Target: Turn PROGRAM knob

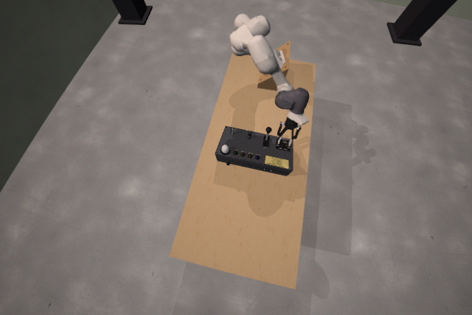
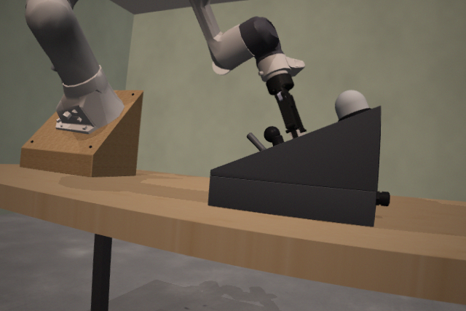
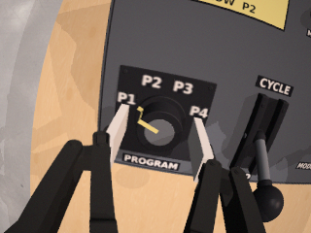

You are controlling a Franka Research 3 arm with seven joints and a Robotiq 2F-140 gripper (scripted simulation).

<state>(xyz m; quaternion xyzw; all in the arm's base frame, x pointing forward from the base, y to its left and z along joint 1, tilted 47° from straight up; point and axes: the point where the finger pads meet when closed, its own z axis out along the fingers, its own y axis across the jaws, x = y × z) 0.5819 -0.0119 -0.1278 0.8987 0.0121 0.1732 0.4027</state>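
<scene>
My hand is 3 cm past the black ball lever, 12 cm to the left of it and 1 cm above it. Round my hand: dark sloped console (2 cm ahead, 18 cm to the right, 4 cm below); mode button (2 cm behind, 24 cm to the right, 2 cm below); check toggle (4 cm behind, 36 cm to the right, 2 cm below).
</scene>
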